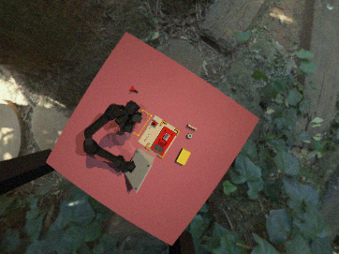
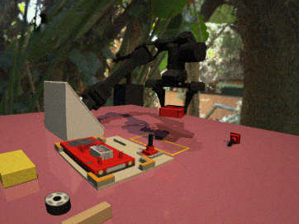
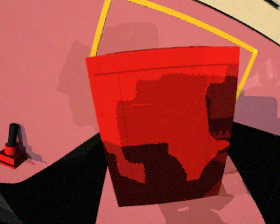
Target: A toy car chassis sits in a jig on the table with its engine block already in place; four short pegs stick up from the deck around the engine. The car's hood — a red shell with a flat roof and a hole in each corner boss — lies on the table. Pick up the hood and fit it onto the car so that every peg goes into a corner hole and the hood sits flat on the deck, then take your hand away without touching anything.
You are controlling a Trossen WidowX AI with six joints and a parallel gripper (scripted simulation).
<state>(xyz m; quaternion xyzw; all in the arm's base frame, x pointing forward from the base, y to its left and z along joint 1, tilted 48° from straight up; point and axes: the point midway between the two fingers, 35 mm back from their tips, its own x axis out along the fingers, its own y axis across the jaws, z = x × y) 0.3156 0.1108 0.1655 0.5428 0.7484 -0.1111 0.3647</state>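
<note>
My gripper tip is now 270 mm to the left of the grey engine block, 80 mm above it and 20 mm short of it. Round my gripper tip: red hood 10 mm above; then black post 140 mm to the right, 70 mm below, 40 mm ahead; then black wheel 410 mm to the right, 130 mm ahead, 90 mm below.
</note>
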